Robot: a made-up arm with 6 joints.
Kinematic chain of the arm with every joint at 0, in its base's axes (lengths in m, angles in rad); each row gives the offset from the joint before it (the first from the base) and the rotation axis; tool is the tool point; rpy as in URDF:
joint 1: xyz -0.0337 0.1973 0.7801 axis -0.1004 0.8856 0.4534
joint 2: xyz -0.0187 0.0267 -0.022 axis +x
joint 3: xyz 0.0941 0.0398 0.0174 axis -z
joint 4: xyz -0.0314 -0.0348 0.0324 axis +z
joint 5: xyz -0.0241 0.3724 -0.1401 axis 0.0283 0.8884 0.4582
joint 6: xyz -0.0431 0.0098 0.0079 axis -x
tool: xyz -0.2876 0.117 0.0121 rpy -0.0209 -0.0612 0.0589
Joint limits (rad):
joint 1: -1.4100..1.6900
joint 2: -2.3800..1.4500
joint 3: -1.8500..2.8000
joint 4: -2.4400..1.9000
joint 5: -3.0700..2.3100
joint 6: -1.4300..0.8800
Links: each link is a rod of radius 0.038 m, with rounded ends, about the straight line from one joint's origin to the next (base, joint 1, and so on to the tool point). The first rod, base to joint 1, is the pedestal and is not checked.
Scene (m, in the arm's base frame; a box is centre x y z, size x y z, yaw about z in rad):
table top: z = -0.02
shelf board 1: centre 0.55 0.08 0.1 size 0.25 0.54 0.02 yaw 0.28
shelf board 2: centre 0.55 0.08 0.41 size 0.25 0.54 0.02 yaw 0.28
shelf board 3: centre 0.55 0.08 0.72 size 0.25 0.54 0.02 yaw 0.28
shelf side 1: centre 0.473 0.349 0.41 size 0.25 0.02 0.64 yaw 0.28
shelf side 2: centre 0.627 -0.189 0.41 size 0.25 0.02 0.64 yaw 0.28
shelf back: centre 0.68 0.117 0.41 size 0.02 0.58 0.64 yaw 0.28
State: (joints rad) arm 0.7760 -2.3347 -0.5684 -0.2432 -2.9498 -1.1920
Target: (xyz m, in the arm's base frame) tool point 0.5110 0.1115 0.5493
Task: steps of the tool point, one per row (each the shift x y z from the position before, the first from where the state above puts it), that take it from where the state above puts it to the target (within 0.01 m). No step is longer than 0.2 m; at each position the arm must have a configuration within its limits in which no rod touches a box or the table.
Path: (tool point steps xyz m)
1: -0.0719 -0.0609 0.0753
2: -0.1006 -0.0262 0.0648
3: -0.1166 0.0126 0.0475
4: -0.1179 0.0514 0.0280
5: -0.1057 0.0861 0.0105
6: 0.1439 -0.0870 -0.0818
7: 0.1711 -0.0419 -0.0570
8: 0.1789 0.0097 -0.0317
9: 0.1670 0.0604 -0.0074
10: 0.1374 0.1034 0.0139
11: 0.0951 0.1335 0.0311
12: 0.0457 0.1477 0.0433

